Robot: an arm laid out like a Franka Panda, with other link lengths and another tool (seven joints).
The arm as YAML. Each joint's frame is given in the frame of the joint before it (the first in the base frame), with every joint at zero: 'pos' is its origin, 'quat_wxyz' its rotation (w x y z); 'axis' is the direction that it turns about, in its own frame. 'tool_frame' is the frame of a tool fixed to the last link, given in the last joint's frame.
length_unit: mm
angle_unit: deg
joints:
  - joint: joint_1
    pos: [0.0, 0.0, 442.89]
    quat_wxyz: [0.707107, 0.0, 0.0, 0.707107]
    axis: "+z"
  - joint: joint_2
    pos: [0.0, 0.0, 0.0]
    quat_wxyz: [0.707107, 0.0, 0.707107, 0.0]
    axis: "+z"
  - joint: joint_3
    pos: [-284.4, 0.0, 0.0]
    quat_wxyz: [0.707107, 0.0, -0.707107, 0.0]
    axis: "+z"
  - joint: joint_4
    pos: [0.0, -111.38, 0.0]
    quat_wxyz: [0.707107, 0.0, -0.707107, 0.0]
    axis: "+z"
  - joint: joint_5
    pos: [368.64, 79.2, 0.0]
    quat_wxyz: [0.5, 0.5, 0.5, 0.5]
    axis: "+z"
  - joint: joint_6
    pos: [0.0, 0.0, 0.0]
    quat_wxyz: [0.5, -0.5, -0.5, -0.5]
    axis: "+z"
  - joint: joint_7
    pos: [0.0, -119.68, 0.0]
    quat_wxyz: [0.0, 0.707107, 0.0, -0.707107]
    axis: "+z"
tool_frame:
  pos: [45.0, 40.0, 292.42]
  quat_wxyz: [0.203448, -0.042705, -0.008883, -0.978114]
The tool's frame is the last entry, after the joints.
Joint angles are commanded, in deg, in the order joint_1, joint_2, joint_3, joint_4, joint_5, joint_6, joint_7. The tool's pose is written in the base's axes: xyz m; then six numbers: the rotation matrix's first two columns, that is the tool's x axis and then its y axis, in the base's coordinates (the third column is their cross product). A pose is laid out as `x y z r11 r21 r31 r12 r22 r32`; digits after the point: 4 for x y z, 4 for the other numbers.
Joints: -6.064 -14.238 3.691 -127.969 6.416 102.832 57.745
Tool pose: 0.5283 -0.0067 0.3490 -0.9934 -0.0723 0.0891 -0.0619 0.9915 0.1145
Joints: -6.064 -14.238 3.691 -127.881 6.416 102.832 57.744
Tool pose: 0.5289 -0.0068 0.3497 -0.9935 -0.0724 0.0876 -0.0621 0.9915 0.1143
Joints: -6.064 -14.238 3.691 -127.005 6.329 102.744 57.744
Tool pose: 0.5343 -0.0072 0.3570 -0.9946 -0.0732 0.0742 -0.0646 0.9917 0.1116
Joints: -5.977 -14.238 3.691 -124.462 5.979 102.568 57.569
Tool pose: 0.5501 -0.0080 0.3790 -0.9962 -0.0805 0.0336 -0.0767 0.9918 0.1018
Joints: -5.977 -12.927 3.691 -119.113 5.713 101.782 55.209
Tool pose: 0.5779 -0.0067 0.4130 -0.9918 -0.1251 -0.0263 -0.1270 0.9873 0.0949
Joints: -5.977 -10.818 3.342 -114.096 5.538 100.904 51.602
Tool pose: 0.6010 -0.0073 0.4364 -0.9806 -0.1839 -0.0672 -0.1896 0.9776 0.0911
